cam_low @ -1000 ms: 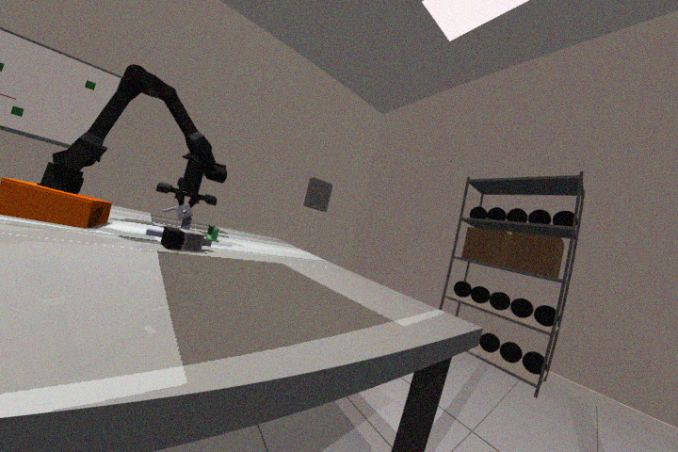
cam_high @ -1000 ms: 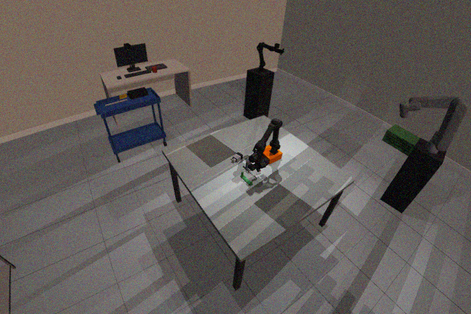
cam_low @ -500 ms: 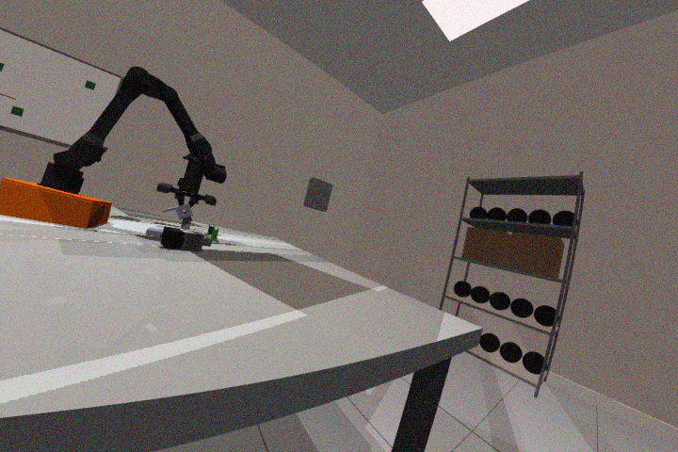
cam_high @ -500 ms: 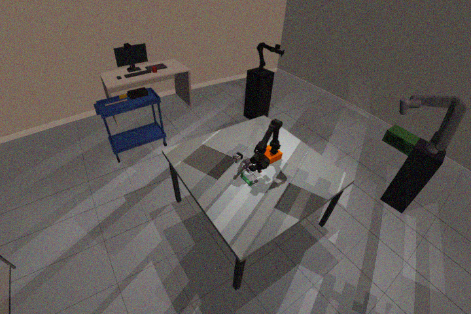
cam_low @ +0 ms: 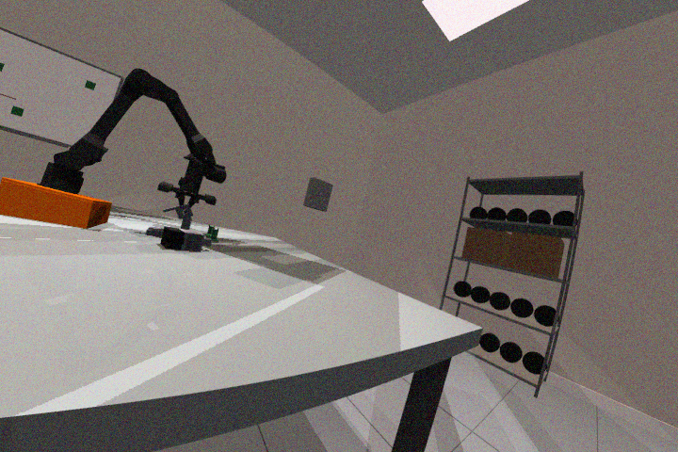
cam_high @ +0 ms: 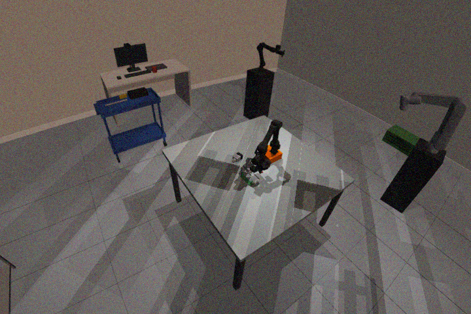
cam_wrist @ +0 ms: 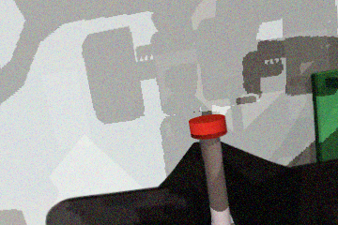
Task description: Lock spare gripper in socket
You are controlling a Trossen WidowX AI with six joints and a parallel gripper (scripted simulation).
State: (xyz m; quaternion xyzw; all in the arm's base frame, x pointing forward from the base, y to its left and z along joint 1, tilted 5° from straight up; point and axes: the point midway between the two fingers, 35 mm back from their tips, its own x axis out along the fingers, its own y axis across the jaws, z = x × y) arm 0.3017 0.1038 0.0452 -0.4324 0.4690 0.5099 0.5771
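Right now the green bracket is 100 mm ahead of my gripper tip, 50 mm to the right of it and 30 mm below it. Also, from my gripper tip: spare gripper (300 mm to the right, 30 mm below, 10 mm behind); grey mount (150 mm to the right, 30 mm behind, 10 mm below).
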